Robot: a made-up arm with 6 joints.
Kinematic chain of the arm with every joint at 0, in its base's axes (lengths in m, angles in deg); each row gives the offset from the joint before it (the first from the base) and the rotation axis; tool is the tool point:
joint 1: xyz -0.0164 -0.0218 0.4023 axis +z
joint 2: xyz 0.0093 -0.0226 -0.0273 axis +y
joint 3: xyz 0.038 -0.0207 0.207 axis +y
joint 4: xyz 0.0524 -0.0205 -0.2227 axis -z
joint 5: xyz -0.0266 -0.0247 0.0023 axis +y
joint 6: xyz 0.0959 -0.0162 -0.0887 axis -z
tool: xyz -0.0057 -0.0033 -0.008
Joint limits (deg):
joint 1: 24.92..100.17
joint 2: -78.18..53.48
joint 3: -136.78..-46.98
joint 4: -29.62..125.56
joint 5: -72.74..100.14
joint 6: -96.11..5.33
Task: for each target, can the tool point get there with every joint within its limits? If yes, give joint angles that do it. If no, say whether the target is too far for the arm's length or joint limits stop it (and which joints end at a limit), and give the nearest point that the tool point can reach.
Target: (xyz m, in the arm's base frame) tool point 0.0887 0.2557 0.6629
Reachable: yes | joints 76.72 -27.37 -77.96 68.65 53.33 -80.52
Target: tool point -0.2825 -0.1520 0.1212
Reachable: no: joint limits stop it (at a limit: joint 1, joint 2, joint 3, joint 5, joint 6) | nearest point -0.0863 0.0904 0.1727 | short by 0.316 m
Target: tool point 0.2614 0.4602 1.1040
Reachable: no: too far | nearest point 0.1608 0.2856 0.8352 | short by 0.336 m
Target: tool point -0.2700 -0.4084 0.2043
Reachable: no: joint limits stop it (at a limit: joint 2, joint 3, joint 5, joint 6) | nearest point -0.2408 -0.3639 0.4900 | short by 0.291 m
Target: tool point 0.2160 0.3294 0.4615
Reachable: yes | joints 77.49 34.32 -114.26 106.57 -36.82 -13.43
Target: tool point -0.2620 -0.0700 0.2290
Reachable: no: joint limits stop it (at a limit: joint 1, joint 2, joint 3, joint 5) | nearest point -0.0939 0.0978 0.1753 | short by 0.244 m
